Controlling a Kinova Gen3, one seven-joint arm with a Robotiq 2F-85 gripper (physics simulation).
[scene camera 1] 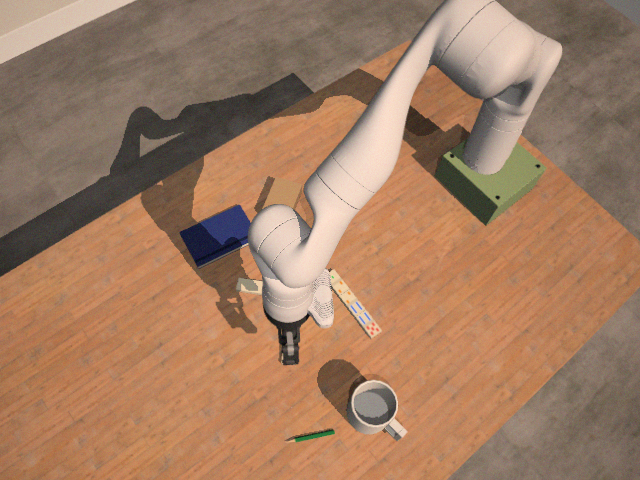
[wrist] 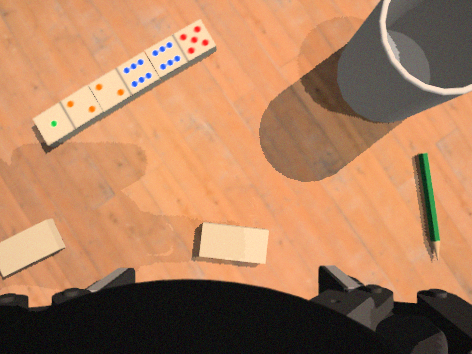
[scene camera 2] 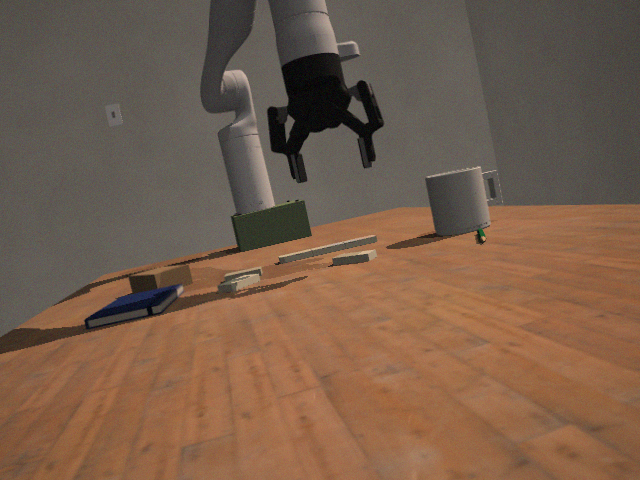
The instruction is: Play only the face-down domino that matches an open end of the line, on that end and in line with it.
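Seen in the pictures: gripper, fingertip midpoint: (scene camera 1: 287, 330) (scene camera 2: 334, 175); arm's base, link origin: (scene camera 1: 483, 157) (scene camera 2: 256, 210).
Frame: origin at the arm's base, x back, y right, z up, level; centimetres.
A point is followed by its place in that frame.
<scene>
The domino line (scene camera 1: 354, 303) @(x -40.7, y -12.0, z -7.2 cm) (scene camera 2: 328, 249) @(x -42.2, y -11.6, z -7.6 cm) (wrist: 125, 82) @(x -41.1, y -11.7, z -7.2 cm) lies face-up, with one green pip at one end and five red pips at the other. One plain face-down domino (scene camera 2: 354, 257) @(x -57.9, y -13.4, z -7.5 cm) (wrist: 232, 243) @(x -56.4, y -13.5, z -7.2 cm) lies just ahead of my gripper in the wrist view; the gripper and arm hide it in scene camera 1. A second face-down domino (scene camera 2: 247, 272) @(x -50.6, y 0.9, z -7.3 cm) (wrist: 30, 248) @(x -49.5, y 1.1, z -7.2 cm) is nearer the green-pip end. A third face-down domino (scene camera 1: 250, 285) @(x -56.5, y 1.7, z -7.2 cm) (scene camera 2: 240, 282) @(x -58.1, y 1.4, z -7.4 cm) lies beside it, partly covered by the arm in scene camera 1. My gripper (scene camera 1: 290, 356) (scene camera 2: 333, 171) @(x -56.6, y -13.2, z 3.3 cm) (wrist: 226, 288) @(x -56.6, y -13.2, z 3.3 cm) is open and empty, above the table.
A grey mug (scene camera 1: 373, 405) @(x -48.6, y -30.5, z -7.4 cm) (scene camera 2: 458, 201) @(x -53.7, y -29.7, z -3.6 cm) (wrist: 367, 75) @(x -50.0, y -26.9, z -2.7 cm) stands beyond the five-pip end. A green pencil (scene camera 1: 314, 436) @(x -60.6, y -29.6, z -7.5 cm) (scene camera 2: 480, 236) @(x -63.0, y -28.4, z -7.6 cm) (wrist: 429, 197) @(x -60.5, y -29.3, z -7.5 cm) lies near it. A blue book (scene camera 1: 219, 232) @(x -56.4, y 15.3, z -7.0 cm) (scene camera 2: 134, 304) @(x -60.1, y 14.4, z -7.0 cm) and a brown block (scene camera 1: 283, 192) @(x -40.5, y 16.3, z -5.2 cm) (scene camera 2: 161, 278) @(x -46.0, y 13.9, z -6.0 cm) lie on the opposite side.
</scene>
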